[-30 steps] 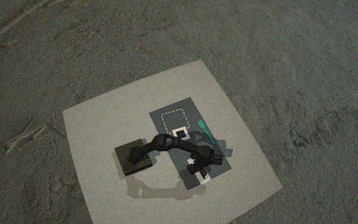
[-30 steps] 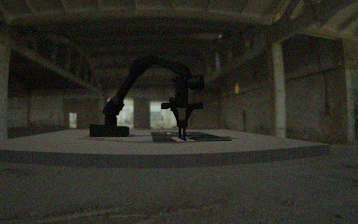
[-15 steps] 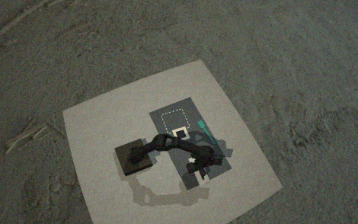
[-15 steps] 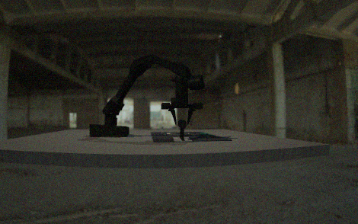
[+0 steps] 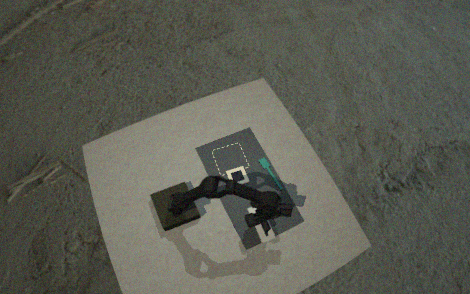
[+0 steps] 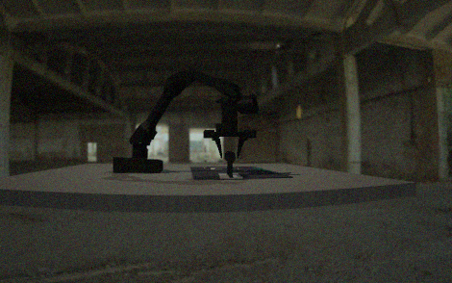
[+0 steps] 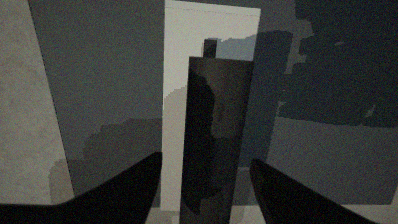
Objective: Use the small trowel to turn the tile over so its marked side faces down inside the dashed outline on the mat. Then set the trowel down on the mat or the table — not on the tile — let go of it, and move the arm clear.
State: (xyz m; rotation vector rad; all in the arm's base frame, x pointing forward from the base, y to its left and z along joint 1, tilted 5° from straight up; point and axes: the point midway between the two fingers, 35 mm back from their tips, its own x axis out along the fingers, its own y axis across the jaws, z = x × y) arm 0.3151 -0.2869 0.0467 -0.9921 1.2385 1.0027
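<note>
Now: the dark grey mat 22 cm to the left of my gripper tip, 8 cm below it and 8 cm ahead of it. Also, from my gripper tip: small green trowel 22 cm ahead, 21 cm to the left, 6 cm below; then tile 28 cm to the left, 6 cm below, 5 cm ahead.
</note>
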